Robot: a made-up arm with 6 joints. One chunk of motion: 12 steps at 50 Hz.
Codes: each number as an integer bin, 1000 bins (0 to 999) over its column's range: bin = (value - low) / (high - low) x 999, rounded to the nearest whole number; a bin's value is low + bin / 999 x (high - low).
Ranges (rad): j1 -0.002..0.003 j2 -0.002..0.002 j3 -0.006..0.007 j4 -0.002..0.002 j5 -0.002..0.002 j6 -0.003..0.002
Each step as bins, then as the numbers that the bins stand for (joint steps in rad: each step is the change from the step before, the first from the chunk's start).
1 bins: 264 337 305 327 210 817
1 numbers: -0.00068 -0.00065 -0.00203 -0.00069 -0.00116 0.00109
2 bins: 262 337 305 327 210 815
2 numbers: -0.00069 -0.00065 -0.00203 -0.00069 -0.00116 0.00108
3 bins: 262 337 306 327 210 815
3 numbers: -0.00069 -0.00065 -0.00202 -0.00069 -0.00116 0.00108
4 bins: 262 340 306 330 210 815
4 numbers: -0.00069 -0.00064 -0.00202 -0.00068 -0.00116 0.00108
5 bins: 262 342 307 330 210 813
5 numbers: -0.00069 -0.00063 -0.00201 -0.00068 -0.00116 0.00107
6 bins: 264 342 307 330 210 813
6 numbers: -0.00068 -0.00063 -0.00201 -0.00068 -0.00116 0.00107
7 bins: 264 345 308 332 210 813
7 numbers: -0.00068 -0.00062 -0.00199 -0.00067 -0.00116 0.00107
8 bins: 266 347 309 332 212 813
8 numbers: -0.00067 -0.00061 -0.00198 -0.00067 -0.00115 0.00107
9 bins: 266 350 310 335 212 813
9 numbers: -0.00067 -0.00060 -0.00197 -0.00066 -0.00115 0.00107
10 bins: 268 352 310 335 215 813
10 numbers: -0.00066 -0.00059 -0.00197 -0.00066 -0.00114 0.00107
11 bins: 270 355 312 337 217 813
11 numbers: -0.00065 -0.00058 -0.00194 -0.00065 -0.00113 0.00107
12 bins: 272 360 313 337 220 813
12 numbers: -0.00064 -0.00056 -0.00193 -0.00065 -0.00112 0.00107
